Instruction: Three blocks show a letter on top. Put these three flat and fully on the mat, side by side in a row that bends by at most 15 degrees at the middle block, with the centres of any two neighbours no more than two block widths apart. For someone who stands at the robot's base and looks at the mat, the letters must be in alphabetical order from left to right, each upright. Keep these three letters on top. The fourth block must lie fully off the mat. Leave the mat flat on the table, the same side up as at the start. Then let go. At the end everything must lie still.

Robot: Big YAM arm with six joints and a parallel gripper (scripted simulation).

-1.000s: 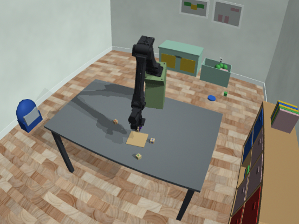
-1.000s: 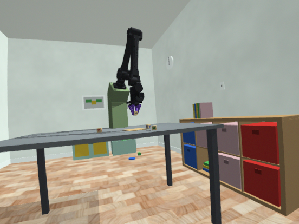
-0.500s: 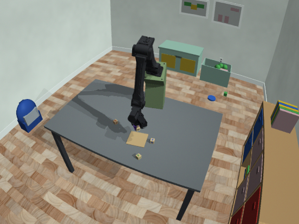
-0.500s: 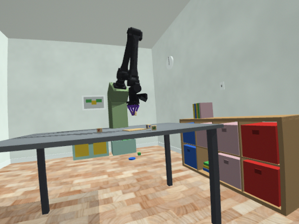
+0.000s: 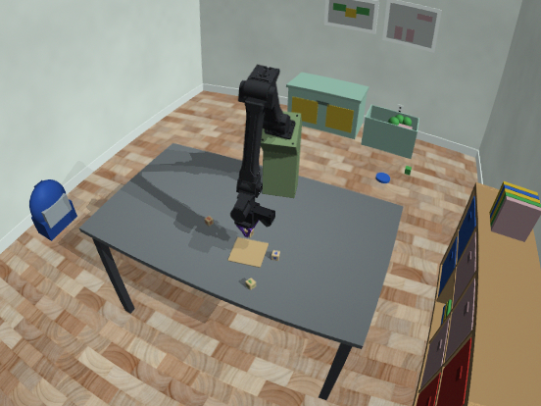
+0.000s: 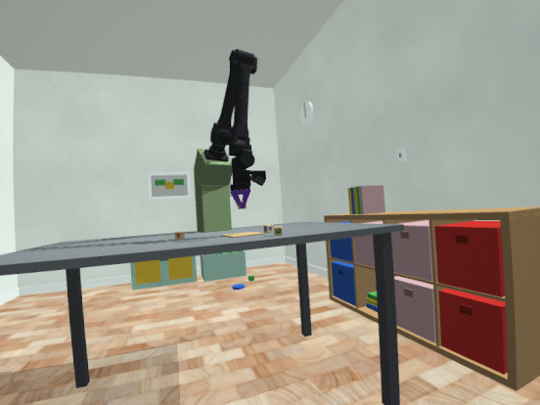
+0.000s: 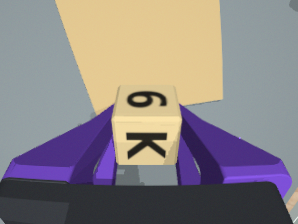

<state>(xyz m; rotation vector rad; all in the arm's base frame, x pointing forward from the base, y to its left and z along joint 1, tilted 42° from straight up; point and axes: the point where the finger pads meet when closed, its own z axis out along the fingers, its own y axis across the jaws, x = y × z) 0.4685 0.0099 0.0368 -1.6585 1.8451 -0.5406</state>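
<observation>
The mat is 110 mm below my hand. Round my hand: wooden block: 10 mm above.
</observation>
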